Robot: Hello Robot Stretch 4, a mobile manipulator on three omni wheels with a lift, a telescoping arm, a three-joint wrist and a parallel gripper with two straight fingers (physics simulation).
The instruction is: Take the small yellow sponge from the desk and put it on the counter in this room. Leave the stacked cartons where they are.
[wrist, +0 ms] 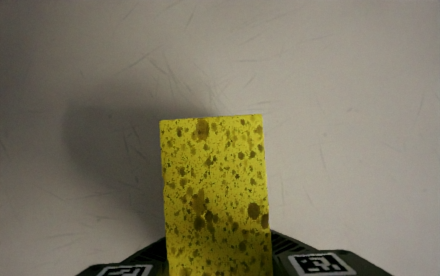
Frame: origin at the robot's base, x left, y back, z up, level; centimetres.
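Where they show: gripper, fingertip midpoint: point(220, 249).
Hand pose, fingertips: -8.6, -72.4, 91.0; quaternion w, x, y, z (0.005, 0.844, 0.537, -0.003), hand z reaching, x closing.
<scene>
After its pixels a point has its place, as x, y, z.
The yellow sponge point(215, 185) @[-12.6, -70.5, 95.5], with brown and dark specks, fills the lower middle of the wrist view. Its long side runs up the picture and its lower end is cut off by the frame's edge. My gripper point(220, 249) @[-8.7, -72.4, 91.0] is shut on the sponge, with one dark finger against its left side and the other against its right side. The fingertips are partly hidden by the sponge. The stacked cartons and the counter do not show in this view.
A pale, scratched surface point(325, 100) @[-13.4, -61.5, 88.2] lies behind and below the sponge. A soft shadow falls on it to the left of the sponge. Square black-and-white markers sit on both fingers.
</scene>
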